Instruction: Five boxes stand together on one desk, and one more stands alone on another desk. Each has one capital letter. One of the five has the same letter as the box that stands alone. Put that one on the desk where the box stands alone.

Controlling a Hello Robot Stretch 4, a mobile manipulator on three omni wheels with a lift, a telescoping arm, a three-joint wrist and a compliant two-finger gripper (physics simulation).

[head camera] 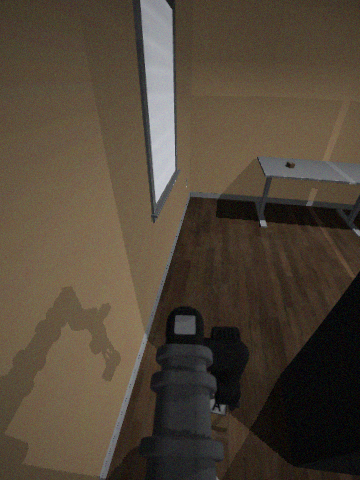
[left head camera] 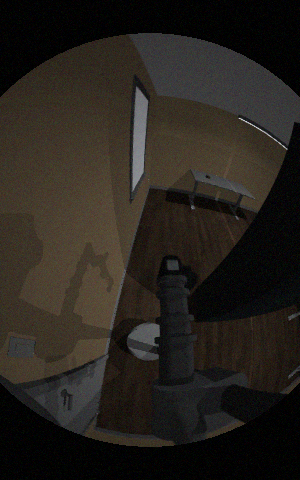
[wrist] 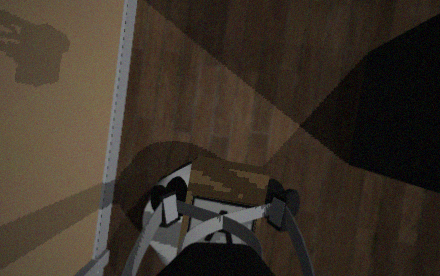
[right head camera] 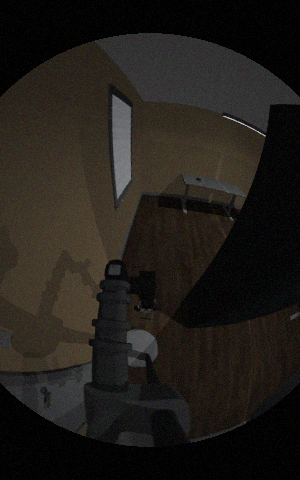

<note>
In view: the gripper [wrist: 224,193] and a tall window [right head camera: 119,106].
The tall window is seen too in the left head camera view [left head camera: 139,97].
</note>
